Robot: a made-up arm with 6 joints.
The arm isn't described. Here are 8 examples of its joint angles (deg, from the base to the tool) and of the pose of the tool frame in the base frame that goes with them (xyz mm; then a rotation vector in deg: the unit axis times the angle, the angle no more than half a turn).
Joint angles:
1: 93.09 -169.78 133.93 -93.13 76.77 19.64
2: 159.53 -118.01 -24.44 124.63 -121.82 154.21
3: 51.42 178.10 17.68 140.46 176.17 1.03
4: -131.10 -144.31 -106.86 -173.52 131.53 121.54
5: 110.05 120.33 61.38 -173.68 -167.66 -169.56
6: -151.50 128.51 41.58 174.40 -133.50 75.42
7: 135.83 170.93 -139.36 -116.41 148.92 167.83
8: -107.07 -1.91 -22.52 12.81 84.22 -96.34
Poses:
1: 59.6 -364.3 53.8 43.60 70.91 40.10
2: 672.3 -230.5 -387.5 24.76 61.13 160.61
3: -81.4 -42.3 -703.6 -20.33 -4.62 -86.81
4: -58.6 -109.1 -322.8 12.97 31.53 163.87
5: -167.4 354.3 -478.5 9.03 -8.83 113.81
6: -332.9 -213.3 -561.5 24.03 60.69 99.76
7: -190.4 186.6 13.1 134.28 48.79 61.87
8: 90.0 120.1 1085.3 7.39 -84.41 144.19
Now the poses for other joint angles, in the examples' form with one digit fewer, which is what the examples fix.
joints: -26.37 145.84 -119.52 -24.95 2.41 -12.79
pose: 472 -198 224 -1.9 30.0 -63.0
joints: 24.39 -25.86 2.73 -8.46 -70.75 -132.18
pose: -443 -152 999 105.2 -26.3 -87.7
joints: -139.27 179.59 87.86 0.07 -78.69 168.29
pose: 374 277 -431 -75.8 153.9 3.4
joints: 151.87 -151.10 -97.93 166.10 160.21 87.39
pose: -138 28 -390 49.6 18.7 65.5
